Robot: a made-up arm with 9 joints. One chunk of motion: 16 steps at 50 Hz.
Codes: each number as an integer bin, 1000 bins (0 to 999) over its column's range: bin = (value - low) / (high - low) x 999, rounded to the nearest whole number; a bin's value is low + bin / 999 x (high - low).
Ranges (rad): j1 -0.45..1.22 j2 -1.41..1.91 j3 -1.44..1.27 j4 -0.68..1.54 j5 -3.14..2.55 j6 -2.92..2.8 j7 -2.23..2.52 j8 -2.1..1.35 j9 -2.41..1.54
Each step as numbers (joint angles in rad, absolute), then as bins.
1 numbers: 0.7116 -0.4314 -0.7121 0.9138 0.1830 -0.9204 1.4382 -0.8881 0.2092
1 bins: 695 294 268 717 583 349 771 351 662
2 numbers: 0.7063 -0.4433 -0.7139 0.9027 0.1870 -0.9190 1.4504 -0.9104 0.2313
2 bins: 692 291 268 712 584 349 774 344 668
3 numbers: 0.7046 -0.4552 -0.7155 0.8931 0.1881 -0.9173 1.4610 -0.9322 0.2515
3 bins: 691 287 267 708 584 350 776 338 673
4 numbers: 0.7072 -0.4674 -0.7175 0.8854 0.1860 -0.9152 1.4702 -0.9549 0.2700
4 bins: 692 284 266 704 584 350 778 332 678
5 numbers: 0.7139 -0.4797 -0.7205 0.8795 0.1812 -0.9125 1.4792 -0.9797 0.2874
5 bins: 696 280 265 702 583 351 780 324 682
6 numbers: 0.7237 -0.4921 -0.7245 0.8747 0.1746 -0.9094 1.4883 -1.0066 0.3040
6 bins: 702 276 264 700 582 351 782 317 686
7 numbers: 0.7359 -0.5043 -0.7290 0.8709 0.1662 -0.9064 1.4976 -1.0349 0.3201
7 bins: 709 273 262 698 580 352 784 308 690
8 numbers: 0.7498 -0.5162 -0.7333 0.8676 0.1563 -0.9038 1.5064 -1.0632 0.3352
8 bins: 718 269 261 696 579 352 786 300 694
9 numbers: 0.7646 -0.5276 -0.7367 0.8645 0.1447 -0.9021 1.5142 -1.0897 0.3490
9 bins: 727 266 259 695 577 352 787 293 698
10 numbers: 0.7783 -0.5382 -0.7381 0.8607 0.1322 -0.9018 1.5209 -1.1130 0.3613
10 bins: 735 262 259 693 575 352 789 286 701
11 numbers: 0.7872 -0.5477 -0.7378 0.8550 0.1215 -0.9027 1.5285 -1.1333 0.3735
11 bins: 740 259 259 691 573 352 790 280 704
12 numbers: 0.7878 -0.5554 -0.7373 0.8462 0.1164 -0.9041 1.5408 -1.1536 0.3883
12 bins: 740 257 259 687 572 352 793 274 708
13 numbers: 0.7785 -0.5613 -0.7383 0.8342 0.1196 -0.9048 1.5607 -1.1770 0.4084
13 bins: 735 255 259 681 572 352 797 267 713
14 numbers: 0.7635 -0.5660 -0.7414 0.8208 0.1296 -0.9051 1.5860 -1.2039 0.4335
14 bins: 726 254 258 675 574 352 803 259 719
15 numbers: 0.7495 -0.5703 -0.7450 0.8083 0.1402 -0.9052 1.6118 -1.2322 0.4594
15 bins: 718 253 256 670 576 352 808 251 726
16 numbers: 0.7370 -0.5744 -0.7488 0.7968 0.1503 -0.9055 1.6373 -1.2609 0.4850
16 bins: 710 251 255 665 578 352 813 243 732
